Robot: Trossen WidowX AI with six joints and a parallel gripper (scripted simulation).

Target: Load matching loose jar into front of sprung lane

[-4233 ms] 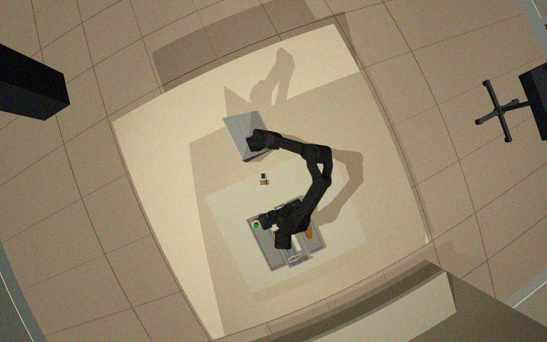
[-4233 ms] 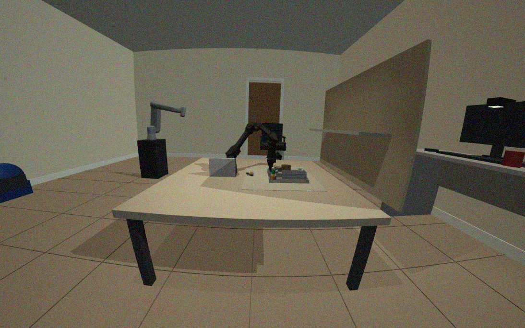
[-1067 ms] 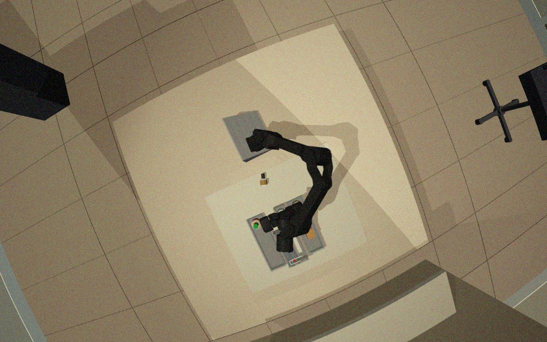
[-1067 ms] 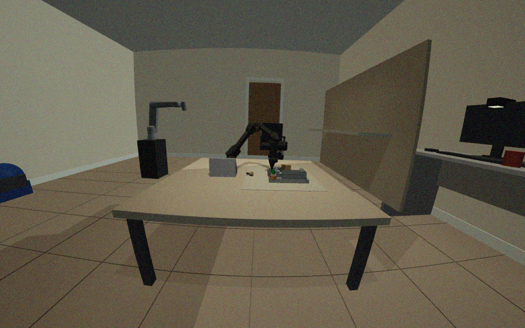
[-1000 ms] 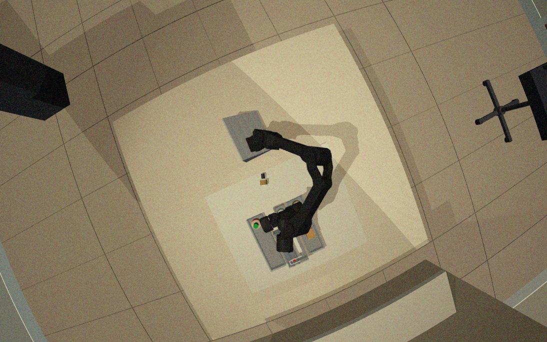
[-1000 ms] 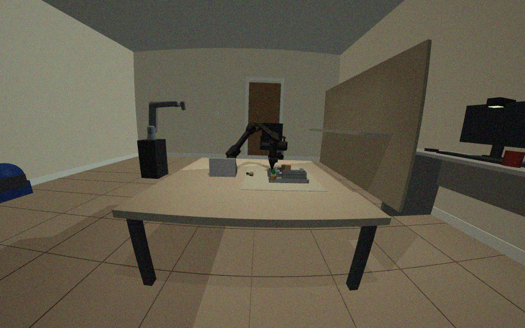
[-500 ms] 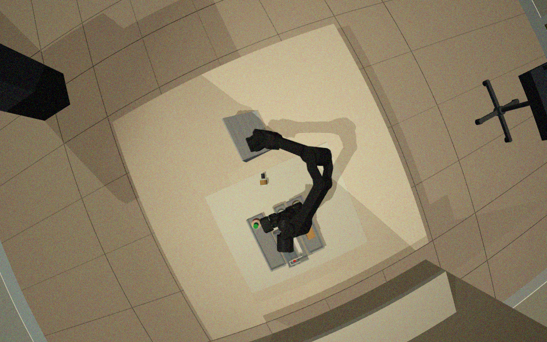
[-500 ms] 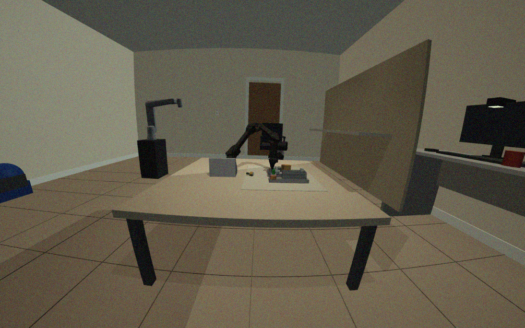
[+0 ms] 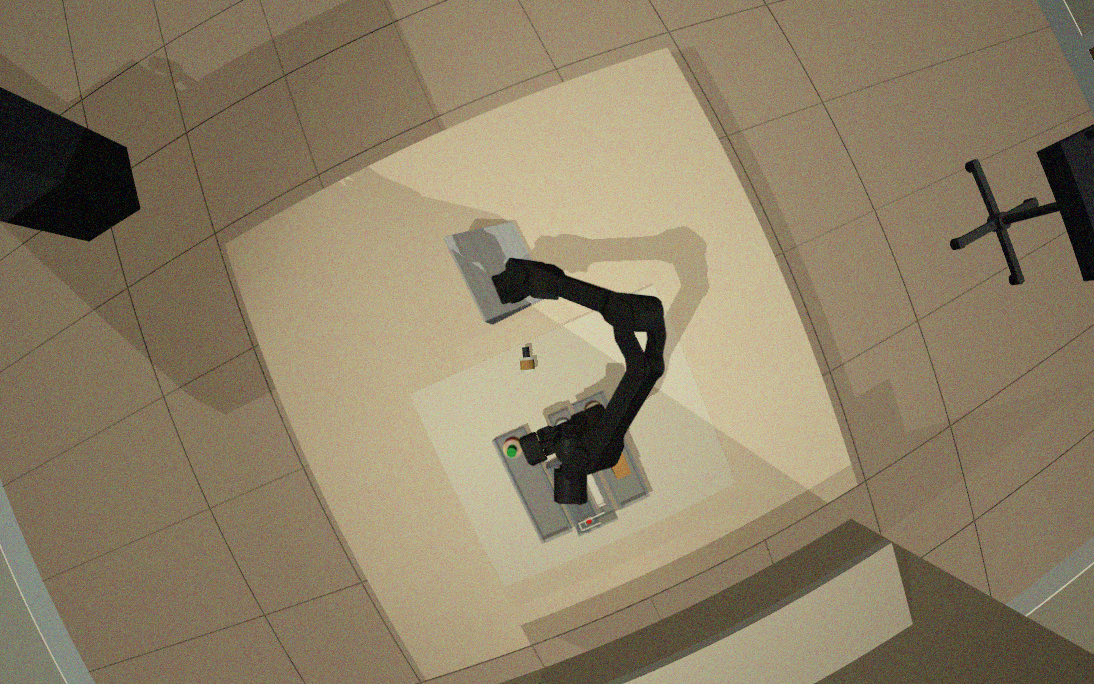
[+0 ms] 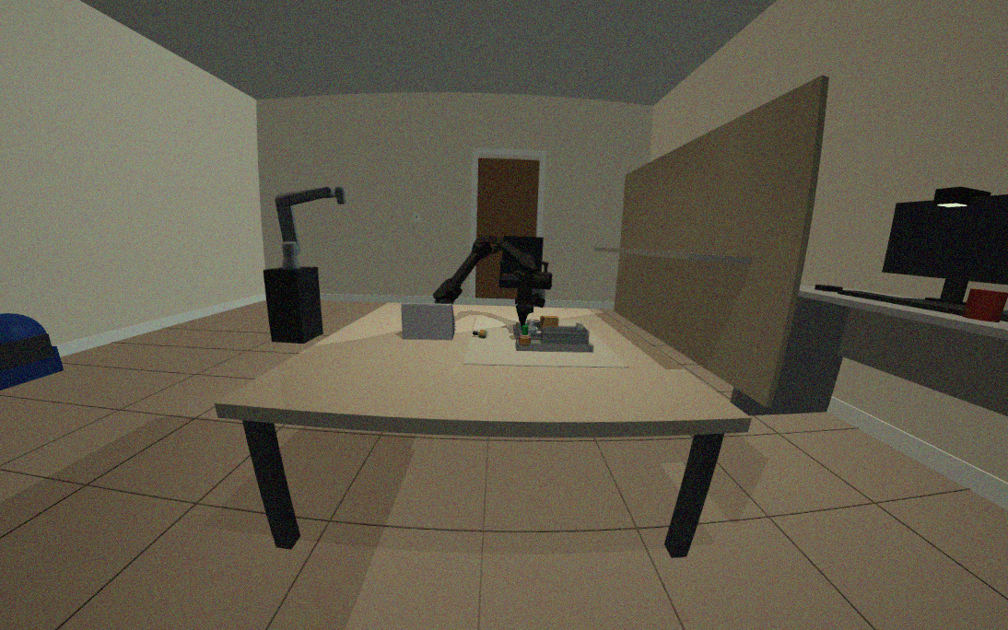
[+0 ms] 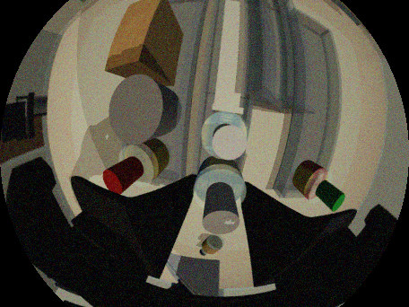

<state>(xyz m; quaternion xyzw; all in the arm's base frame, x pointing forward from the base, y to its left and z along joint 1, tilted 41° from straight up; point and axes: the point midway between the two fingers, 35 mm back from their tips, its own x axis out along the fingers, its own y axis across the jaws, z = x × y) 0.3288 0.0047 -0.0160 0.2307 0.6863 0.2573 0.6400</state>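
Right now the grey cylinder is 5 cm ahead of my gripper tip, 8 cm to the left of it and 2 cm below it. The rest, counted from my gripper tip: red mark 22 cm ahead, 3 cm to the right, 2 cm above; then brown box 12 cm ahead, 8 cm to the left, 1 cm below.
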